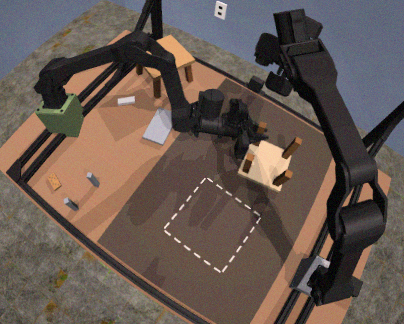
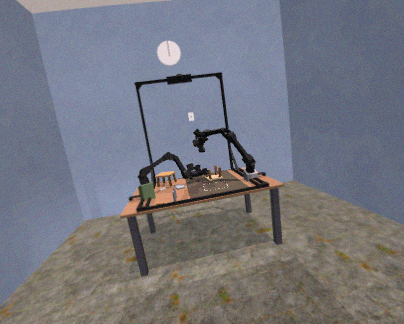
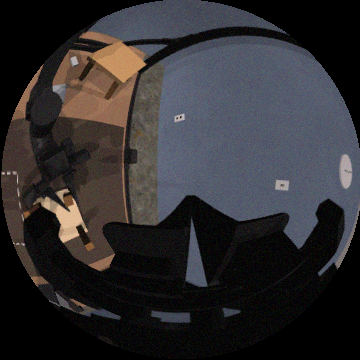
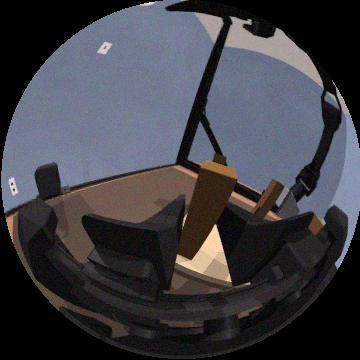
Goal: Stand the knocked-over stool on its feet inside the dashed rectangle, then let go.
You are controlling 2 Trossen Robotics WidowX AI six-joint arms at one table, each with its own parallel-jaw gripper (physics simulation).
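Places are measured from the left arm's base along level axes (x ahead, y left, z up), in millimetres.
Pixels of known places: left gripper, fingertip midpoint: (image 2: 198, 147) (image 3: 190, 199); right gripper, fingertip midpoint: (image 1: 267, 134) (image 2: 207, 171) (image 3: 73, 206) (image 4: 198, 198); left arm's base, link origin: (image 1: 322, 279) (image 2: 250, 170) (image 4: 290, 196); right arm's base, link origin: (image 1: 55, 102) (image 2: 145, 184).
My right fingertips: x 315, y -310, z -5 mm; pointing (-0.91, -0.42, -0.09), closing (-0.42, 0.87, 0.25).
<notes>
For each thing: its top centre in the pictures, then the offset to it from my right fingertips. "spot": a spot on its surface instead.
- pale stool, top centre: (image 4: 265, 176) (image 3: 57, 235) (image 1: 275, 148) (image 2: 212, 167) dx -37, dy +58, dz +42 mm
- dashed rectangle, surface spot: (image 1: 188, 198) spot: dx +109, dy +271, dz -69 mm
- stool's back left leg, top centre: (image 4: 226, 166) (image 3: 66, 203) (image 1: 263, 125) dx +21, dy +11, dz +41 mm
- second stool, top centre: (image 1: 162, 54) (image 3: 120, 57) (image 2: 165, 173) dx +420, dy -70, dz +38 mm
- grey plate, top centre: (image 1: 160, 125) dx +307, dy +113, dz -64 mm
- white block, top centre: (image 1: 126, 99) dx +466, dy +92, dz -62 mm
- orange tile, top centre: (image 1: 53, 181) dx +486, dy +449, dz -65 mm
The pale stool (image 1: 265, 167) (image 2: 214, 176) (image 3: 63, 218) lies upside down on the dark mat, its brown legs pointing up, just beyond the far right corner of the dashed rectangle (image 1: 188, 198) (image 3: 17, 187). My right gripper (image 1: 258, 132) (image 2: 202, 171) (image 4: 198, 198) reaches in low from the left and is shut on the stool's back left leg (image 4: 208, 208). My left gripper (image 1: 269, 69) (image 2: 201, 146) (image 3: 190, 199) is shut and empty, high above the table's back edge.
A second stool (image 1: 175, 51) stands upright at the back left. A grey plate (image 1: 158, 126), a white block (image 1: 126, 100), two small grey blocks (image 1: 93, 179) (image 1: 71, 203) and an orange tile (image 1: 54, 180) lie on the left. A green box (image 1: 62, 116) sits at the right arm's base.
</notes>
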